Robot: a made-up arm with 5 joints.
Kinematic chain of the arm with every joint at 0, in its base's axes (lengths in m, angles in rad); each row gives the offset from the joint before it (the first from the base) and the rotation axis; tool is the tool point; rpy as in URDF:
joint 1: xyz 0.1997 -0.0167 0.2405 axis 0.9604 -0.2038 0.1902
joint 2: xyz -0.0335 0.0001 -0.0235 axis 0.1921 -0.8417 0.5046
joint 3: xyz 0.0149 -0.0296 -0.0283 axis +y
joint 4: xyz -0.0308 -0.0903 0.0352 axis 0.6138 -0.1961 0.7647
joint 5: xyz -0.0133 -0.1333 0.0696 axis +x
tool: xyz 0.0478 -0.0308 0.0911 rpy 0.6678 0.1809 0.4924
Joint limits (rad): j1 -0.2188..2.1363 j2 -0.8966..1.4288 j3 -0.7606..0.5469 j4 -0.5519..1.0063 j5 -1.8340..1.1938
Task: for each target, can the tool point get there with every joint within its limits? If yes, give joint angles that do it. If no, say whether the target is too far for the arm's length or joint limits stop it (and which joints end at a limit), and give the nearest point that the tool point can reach.
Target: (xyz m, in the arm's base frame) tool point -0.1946 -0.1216 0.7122
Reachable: no: too far | nearest point 0.0082 -0.1437 0.5102 | short by 0.287 m
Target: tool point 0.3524 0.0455 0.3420
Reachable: no: joint limits stop it (at a limit: joint 1, joint 2, joint 4, joint 5) | nearest point 0.4419 -0.0894 0.3799 | short by 0.166 m
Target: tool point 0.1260 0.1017 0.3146
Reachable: no: joint limits stop it (at a limit: joint 1, joint 2, joint 3, joint 4) | nearest point 0.1241 -0.0683 0.3945 | short by 0.188 m
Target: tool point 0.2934 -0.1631 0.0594
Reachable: yes | joints 1.3776 0.5828 -0.0588 0.7200 -0.9025
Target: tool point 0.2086 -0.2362 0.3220
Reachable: yes | joints 0.2077 -0.2010 0.0637 0.1399 -1.0014
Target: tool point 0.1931 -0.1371 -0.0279
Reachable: yes | joints 1.9027 -0.4975 -0.5312 -0.2124 -0.3186
